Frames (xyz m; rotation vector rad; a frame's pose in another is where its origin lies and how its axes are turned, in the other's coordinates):
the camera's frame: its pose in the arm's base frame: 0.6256 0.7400 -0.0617 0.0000 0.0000 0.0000
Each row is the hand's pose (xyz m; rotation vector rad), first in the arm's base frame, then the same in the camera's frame.
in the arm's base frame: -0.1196 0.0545 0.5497 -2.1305 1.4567 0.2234
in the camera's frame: -0.7452 -0.6855 0.6114 -2.1305 1.4567 0.2234
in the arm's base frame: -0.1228 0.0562 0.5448 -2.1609 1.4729 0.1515
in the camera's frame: -0.7484 -0.6838 0.6065 -2.1609 1.4729 0.1515
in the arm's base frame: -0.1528 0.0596 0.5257 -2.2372 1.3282 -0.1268
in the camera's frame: -0.7784 -0.6804 0.5874 -2.2372 1.3282 -0.1268
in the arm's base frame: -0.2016 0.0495 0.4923 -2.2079 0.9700 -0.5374
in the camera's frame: -0.8272 -0.6905 0.5540 -2.2079 0.9700 -0.5374
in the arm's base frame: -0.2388 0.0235 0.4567 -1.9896 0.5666 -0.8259
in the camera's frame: -0.8644 -0.7165 0.5184 -1.9896 0.5666 -0.8259
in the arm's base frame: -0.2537 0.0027 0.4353 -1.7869 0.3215 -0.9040
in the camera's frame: -0.8793 -0.7373 0.4970 -1.7869 0.3215 -0.9040
